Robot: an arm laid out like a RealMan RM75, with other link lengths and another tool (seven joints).
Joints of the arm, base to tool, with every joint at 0 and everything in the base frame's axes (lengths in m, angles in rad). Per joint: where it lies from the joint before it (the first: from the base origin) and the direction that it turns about. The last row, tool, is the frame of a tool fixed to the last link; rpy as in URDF.
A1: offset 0.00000 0.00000 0.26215 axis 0 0 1
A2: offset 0.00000 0.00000 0.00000 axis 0 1 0
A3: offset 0.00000 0.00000 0.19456 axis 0 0 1
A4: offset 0.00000 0.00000 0.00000 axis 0 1 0
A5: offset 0.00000 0.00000 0.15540 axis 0 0 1
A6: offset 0.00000 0.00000 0.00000 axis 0 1 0
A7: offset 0.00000 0.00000 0.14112 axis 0 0 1
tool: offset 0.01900 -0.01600 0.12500 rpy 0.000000 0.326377 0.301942
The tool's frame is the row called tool.
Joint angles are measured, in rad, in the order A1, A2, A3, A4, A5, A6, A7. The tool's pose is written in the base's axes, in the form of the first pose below.
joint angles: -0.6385, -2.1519, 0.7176, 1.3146, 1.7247, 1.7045, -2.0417
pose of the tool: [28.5 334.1 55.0 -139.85 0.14 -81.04]
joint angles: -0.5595, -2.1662, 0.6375, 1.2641, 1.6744, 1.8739, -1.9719
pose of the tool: [11.3 301.5 58.3 -140.45 -1.01 -87.55]
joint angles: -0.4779, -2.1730, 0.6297, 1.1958, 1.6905, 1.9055, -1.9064
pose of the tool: [-16.3 293.3 49.0 -139.76 -6.56 -87.56]
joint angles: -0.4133, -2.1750, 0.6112, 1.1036, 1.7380, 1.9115, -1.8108
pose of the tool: [-46.3 289.3 37.0 -138.53 -11.54 -85.86]
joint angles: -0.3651, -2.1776, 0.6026, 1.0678, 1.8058, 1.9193, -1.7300
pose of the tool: [-70.3 281.1 23.1 -139.94 -13.31 -81.76]
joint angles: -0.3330, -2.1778, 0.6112, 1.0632, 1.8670, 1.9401, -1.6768
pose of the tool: [-85.3 268.2 9.9 -143.40 -13.51 -78.15]
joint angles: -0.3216, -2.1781, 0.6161, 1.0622, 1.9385, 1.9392, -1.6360
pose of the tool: [-99.6 261.0 -3.0 -146.80 -13.75 -73.60]
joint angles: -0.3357, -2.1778, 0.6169, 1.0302, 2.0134, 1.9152, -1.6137
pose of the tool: [-111.9 259.1 -17.4 -149.64 -15.94 -69.88]
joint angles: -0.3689, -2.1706, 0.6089, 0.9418, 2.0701, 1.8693, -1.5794
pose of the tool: [-120.1 261.5 -31.3 -150.96 -18.59 -68.41]
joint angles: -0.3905, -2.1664, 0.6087, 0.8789, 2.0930, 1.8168, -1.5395
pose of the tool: [-125.2 266.9 -40.0 -151.04 -18.68 -67.06]
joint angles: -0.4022, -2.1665, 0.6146, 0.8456, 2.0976, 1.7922, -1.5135
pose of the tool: [-125.0 268.3 -45.2 -151.31 -18.01 -66.95]
